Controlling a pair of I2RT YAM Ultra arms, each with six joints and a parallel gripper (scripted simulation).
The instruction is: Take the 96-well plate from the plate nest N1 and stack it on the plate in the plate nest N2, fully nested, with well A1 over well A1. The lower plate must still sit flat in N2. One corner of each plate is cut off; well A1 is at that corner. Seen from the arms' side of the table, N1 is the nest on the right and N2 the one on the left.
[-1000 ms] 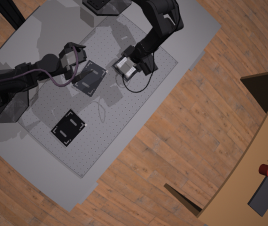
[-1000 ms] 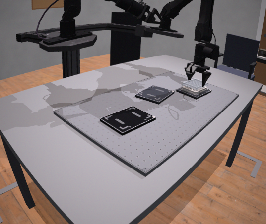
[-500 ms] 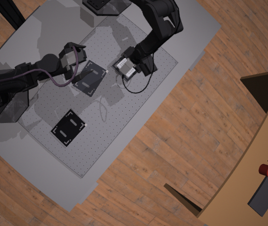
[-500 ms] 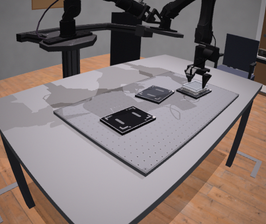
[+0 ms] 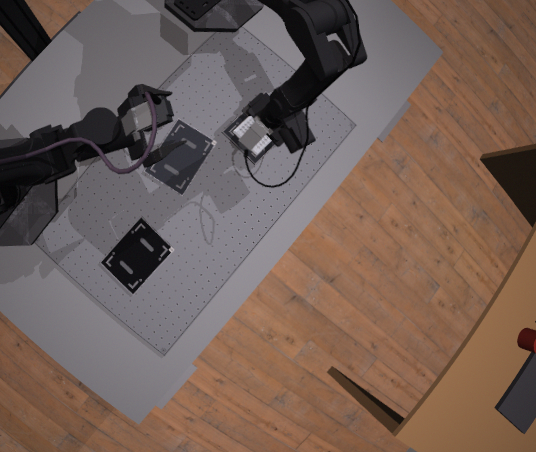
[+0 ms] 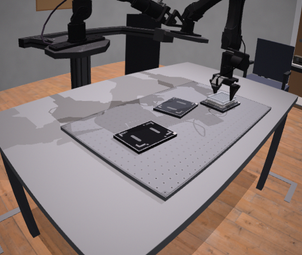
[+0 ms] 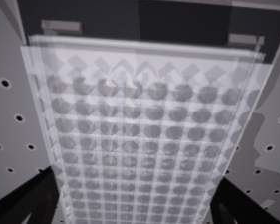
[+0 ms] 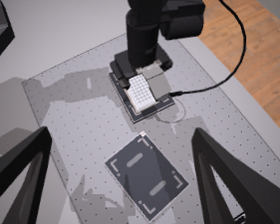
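My left hand is 60 mm past the A1 label, 120 mm to the left of it and 30 mm above it. The rest, counted from my left hand: clear 96-well plate 10 mm below; then black nest 10 mm behind, 460 mm to the right, 30 mm below.
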